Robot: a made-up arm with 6 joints.
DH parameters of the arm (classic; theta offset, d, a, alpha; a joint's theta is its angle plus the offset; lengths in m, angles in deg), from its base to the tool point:
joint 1: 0 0.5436 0 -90
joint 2: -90 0 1.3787 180
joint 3: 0 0 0 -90
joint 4: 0 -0.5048 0 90
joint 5: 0 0.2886 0 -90
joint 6: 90 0 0 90
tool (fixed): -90 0 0 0
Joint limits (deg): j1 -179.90..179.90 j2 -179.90..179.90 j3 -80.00..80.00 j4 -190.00..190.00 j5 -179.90..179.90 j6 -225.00..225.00
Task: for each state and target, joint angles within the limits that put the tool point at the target. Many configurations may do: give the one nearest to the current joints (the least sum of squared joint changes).
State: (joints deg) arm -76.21 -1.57 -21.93 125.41 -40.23 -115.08
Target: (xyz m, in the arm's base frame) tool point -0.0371 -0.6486 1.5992
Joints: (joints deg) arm -105.61 6.87 -53.45 118.75 -40.23 -115.08
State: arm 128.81 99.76 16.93 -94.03 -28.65 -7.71
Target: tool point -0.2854 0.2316 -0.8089
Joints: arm 134.95 140.80 19.65 -97.64 -28.65 -7.71
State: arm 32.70 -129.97 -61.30 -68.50 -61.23 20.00
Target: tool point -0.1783 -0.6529 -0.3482
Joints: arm 55.67 -165.83 -21.45 -40.04 -61.23 20.00
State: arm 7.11 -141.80 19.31 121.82 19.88 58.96
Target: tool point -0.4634 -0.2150 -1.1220
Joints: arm 35.85 -179.78 1.95 109.66 19.88 58.96
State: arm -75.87 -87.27 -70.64 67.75 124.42 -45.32
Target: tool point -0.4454 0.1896 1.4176
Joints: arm -42.20 -47.31 -79.07 56.63 124.42 -45.32
